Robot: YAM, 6 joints.
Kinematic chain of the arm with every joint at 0, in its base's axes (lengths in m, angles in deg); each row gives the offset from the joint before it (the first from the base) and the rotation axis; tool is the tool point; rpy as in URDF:
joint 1: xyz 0 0 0.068 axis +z
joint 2: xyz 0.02 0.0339 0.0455 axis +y
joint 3: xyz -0.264 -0.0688 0 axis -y
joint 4: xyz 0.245 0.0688 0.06 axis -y
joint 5: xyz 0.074 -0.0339 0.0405 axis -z
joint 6: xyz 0.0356 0 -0.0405 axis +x
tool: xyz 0 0 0 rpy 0 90 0
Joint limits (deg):
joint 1: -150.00..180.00
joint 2: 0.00..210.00
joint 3: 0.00..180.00
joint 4: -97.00..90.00
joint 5: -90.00..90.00
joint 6: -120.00..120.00
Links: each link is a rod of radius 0.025 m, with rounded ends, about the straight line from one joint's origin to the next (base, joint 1, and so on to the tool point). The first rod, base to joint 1, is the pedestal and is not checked.
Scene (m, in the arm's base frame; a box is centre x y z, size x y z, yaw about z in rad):
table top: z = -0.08
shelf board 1: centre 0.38 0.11 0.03 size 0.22 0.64 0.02 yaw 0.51
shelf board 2: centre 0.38 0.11 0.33 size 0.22 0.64 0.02 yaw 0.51
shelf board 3: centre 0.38 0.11 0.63 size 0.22 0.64 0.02 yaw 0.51
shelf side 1: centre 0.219 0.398 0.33 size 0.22 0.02 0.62 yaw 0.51
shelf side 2: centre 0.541 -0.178 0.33 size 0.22 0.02 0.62 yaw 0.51
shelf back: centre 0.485 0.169 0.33 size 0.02 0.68 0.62 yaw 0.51
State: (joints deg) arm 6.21 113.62 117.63 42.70 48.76 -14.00
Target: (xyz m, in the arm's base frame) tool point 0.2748 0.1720 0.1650
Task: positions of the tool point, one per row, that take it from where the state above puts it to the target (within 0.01 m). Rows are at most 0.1 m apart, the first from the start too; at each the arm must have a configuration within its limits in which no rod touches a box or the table.
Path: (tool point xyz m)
1: 0.3575 0.0550 0.5335
2: 0.2781 0.0708 0.5477
3: 0.2019 0.0687 0.5458
4: 0.1347 0.0521 0.5284
5: 0.0810 0.0260 0.4971
6: 0.1270 0.0709 0.4312
7: 0.1545 0.1006 0.3479
8: 0.1600 0.1106 0.2556
9: 0.1425 0.0980 0.1650
10: 0.1817 0.1245 0.1780
11: 0.2265 0.1499 0.1782
12: 0.2748 0.1720 0.1650

